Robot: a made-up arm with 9 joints. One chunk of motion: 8 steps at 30 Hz.
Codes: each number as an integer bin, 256 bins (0 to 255) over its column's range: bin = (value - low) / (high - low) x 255, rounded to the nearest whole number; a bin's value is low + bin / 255 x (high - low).
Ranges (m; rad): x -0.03..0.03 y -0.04..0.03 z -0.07..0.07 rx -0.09..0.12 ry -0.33..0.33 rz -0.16..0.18
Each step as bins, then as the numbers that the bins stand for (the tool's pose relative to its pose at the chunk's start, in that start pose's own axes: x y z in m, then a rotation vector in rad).
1 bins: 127 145 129 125 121 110
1 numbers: -0.0001 -0.0002 0.0008 0.0129 -0.0168 -0.0133
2 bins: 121 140 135 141 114 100
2 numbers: -0.0015 -0.0016 0.0041 0.0261 -0.0349 -0.0267
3 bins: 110 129 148 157 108 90
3 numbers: -0.0041 -0.0046 0.0113 0.0393 -0.0505 -0.0400
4 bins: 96 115 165 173 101 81
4 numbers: -0.0074 -0.0084 0.0206 0.0525 -0.0686 -0.0520
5 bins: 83 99 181 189 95 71
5 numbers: -0.0105 -0.0128 0.0294 0.0656 -0.0841 -0.0653
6 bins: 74 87 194 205 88 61
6 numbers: -0.0126 -0.0161 0.0365 0.0788 -0.1022 -0.0787
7 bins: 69 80 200 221 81 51
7 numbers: -0.0138 -0.0180 0.0398 0.0920 -0.1204 -0.0920
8 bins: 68 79 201 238 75 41
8 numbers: -0.0140 -0.0183 0.0404 0.1060 -0.1359 -0.1053
